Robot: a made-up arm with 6 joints. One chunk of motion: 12 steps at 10 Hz.
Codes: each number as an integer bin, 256 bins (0 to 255) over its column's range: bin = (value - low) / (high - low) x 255, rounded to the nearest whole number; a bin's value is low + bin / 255 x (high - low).
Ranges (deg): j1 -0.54..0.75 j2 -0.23..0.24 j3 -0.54..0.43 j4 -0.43..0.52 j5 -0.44..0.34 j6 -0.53..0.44
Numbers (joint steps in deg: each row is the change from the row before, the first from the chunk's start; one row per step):
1: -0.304 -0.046 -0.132 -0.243 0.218 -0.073
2: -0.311 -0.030 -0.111 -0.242 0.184 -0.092
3: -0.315 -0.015 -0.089 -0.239 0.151 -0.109
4: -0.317 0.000 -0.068 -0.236 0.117 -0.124
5: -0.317 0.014 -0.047 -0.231 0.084 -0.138
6: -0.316 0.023 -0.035 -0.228 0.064 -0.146
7: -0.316 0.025 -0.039 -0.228 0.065 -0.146
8: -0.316 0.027 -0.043 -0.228 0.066 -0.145
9: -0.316 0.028 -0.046 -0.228 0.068 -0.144
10: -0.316 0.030 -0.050 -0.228 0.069 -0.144
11: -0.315 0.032 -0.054 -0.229 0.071 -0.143
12: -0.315 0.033 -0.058 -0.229 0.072 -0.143
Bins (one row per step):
1: 47 100 107 50 215 120
2: 45 109 113 50 204 115
3: 44 117 119 51 193 111
4: 44 125 124 52 182 107
5: 44 132 130 53 171 103
6: 44 137 133 54 165 101
7: 44 138 132 54 165 101
8: 44 139 131 54 165 101
9: 44 140 130 54 166 101
10: 44 141 129 54 166 101
11: 44 142 128 54 167 102
12: 44 143 127 54 167 102

